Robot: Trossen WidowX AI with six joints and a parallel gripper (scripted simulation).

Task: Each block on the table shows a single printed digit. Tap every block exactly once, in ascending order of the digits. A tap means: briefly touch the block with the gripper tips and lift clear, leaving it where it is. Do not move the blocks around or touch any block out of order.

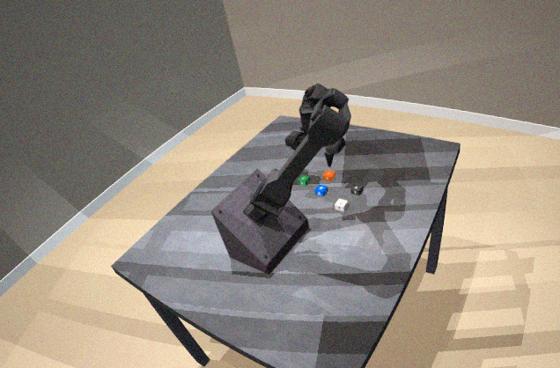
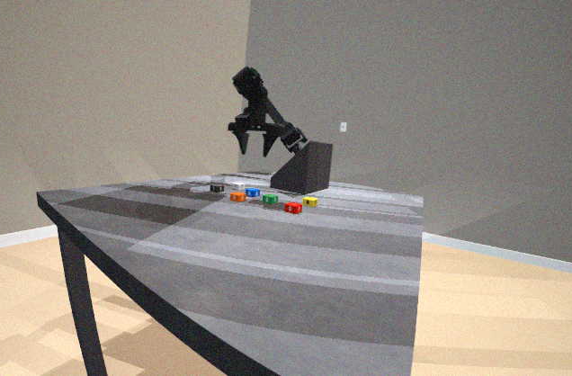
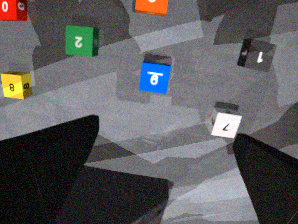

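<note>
The red block lies 80 mm ahead of my gripper tip, 190 mm to the left of it and 110 mm below it. From my gripper tip the other things lie so: orange block (90 mm ahead, 20 mm to the left, 110 mm below); then blue block (10 mm ahead, 10 mm to the left, 110 mm below); then white block (40 mm behind, 90 mm to the right, 110 mm below).
</note>
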